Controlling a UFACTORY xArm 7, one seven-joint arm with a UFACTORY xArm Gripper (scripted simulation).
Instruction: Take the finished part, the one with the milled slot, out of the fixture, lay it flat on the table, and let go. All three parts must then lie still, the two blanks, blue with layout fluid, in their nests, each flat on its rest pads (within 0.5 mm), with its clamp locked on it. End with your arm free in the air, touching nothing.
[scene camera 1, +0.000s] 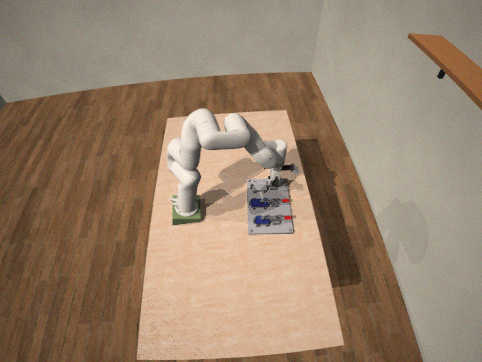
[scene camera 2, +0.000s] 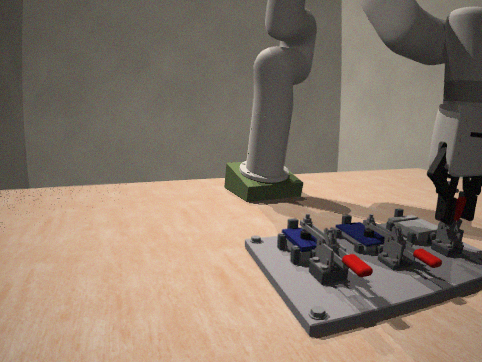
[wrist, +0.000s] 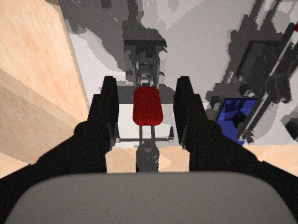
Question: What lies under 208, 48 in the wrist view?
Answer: A fixture plate.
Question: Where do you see the gripper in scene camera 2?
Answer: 453, 220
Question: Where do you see a fixture plate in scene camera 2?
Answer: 385, 292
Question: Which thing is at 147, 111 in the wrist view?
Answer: A red clamp handle.
